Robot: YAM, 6 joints.
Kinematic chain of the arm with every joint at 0, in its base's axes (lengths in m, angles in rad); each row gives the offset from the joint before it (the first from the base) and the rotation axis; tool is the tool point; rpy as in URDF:
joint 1: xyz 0 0 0.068 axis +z
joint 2: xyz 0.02 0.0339 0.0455 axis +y
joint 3: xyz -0.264 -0.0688 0 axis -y
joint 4: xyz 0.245 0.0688 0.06 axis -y
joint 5: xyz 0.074 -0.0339 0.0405 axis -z
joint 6: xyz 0.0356 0 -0.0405 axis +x
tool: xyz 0 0 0 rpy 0 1.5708 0
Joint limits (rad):
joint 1: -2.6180..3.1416
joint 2: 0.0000..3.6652
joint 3: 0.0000..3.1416
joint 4: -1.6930..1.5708
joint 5: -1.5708..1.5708
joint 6: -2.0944..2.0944
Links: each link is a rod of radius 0.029 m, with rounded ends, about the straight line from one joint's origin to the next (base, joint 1, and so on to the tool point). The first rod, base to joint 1, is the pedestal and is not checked.
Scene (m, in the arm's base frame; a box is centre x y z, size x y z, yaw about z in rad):
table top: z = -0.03
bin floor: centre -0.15 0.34 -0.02 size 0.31 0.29 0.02 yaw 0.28
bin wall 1: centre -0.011 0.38 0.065 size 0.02 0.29 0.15 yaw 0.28
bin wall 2: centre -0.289 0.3 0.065 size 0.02 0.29 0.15 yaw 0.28
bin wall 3: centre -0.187 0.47 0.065 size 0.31 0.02 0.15 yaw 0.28
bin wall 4: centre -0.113 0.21 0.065 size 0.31 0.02 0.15 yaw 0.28
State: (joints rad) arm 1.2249 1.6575 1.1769 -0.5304 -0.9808 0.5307
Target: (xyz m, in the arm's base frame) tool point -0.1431 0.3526 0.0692
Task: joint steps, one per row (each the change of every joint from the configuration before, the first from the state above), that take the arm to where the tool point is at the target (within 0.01 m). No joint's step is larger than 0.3 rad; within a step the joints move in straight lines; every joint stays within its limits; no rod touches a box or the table.
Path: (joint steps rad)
1: 0.2176 0.0457 0.0464 0.0257 -0.0053 0.0000
2: 0.2176 0.0457 0.0463 0.0258 -0.0053 0.0000
3: 0.2176 0.0457 0.0464 0.0257 -0.0053 0.0000
4: 0.0009 0.1966 -0.0458 0.0166 0.0172 0.0000
5: 0.0009 0.1966 -0.0458 0.0165 0.0171 0.0000

